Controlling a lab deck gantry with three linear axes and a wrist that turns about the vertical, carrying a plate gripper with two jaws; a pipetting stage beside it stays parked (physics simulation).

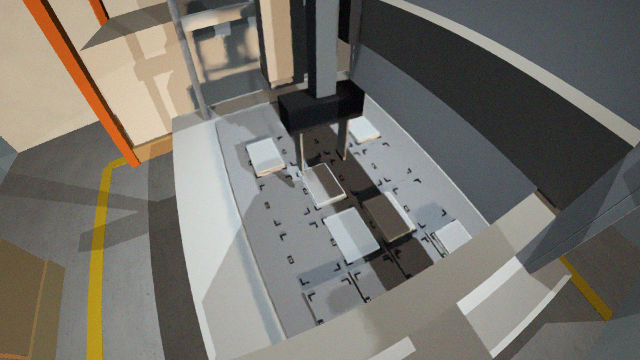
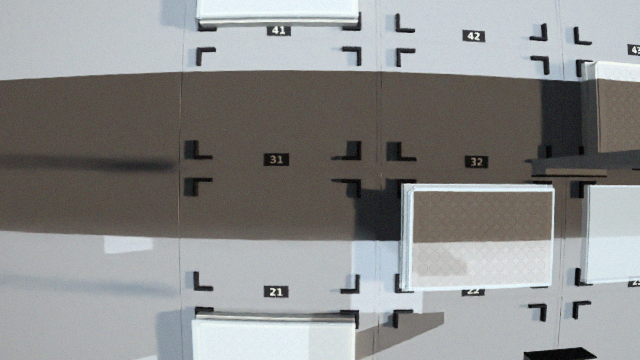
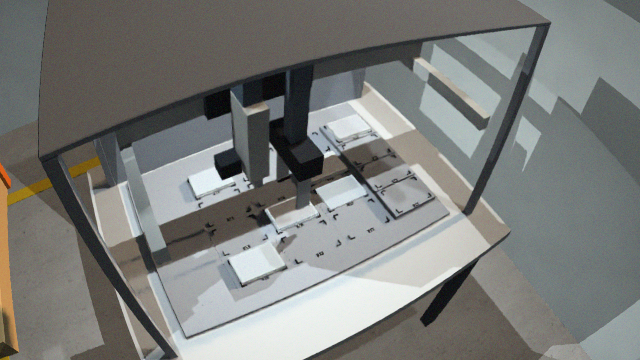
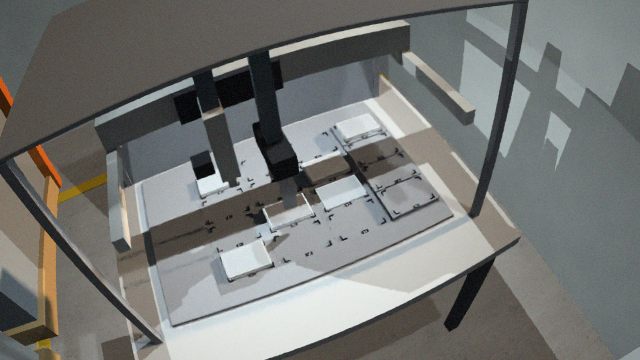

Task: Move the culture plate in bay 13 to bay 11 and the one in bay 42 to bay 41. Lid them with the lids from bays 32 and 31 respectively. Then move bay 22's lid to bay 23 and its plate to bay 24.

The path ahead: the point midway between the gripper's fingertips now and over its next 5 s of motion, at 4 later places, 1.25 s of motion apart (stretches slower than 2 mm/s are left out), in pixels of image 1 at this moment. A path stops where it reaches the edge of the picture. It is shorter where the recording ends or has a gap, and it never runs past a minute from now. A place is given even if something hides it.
The gripper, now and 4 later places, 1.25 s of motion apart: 321,162; 321,178; 321,178; 321,162; 321,143
